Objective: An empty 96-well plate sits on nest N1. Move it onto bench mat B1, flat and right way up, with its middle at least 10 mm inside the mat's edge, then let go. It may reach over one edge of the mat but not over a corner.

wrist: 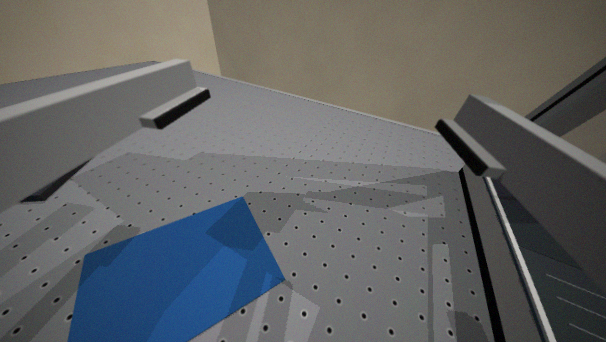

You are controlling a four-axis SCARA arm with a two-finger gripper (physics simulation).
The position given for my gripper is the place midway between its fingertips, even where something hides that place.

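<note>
There's a blue bench mat (pixel 194 272) that I can see from here, and my gripper (pixel 321 93) is visible too.
</note>
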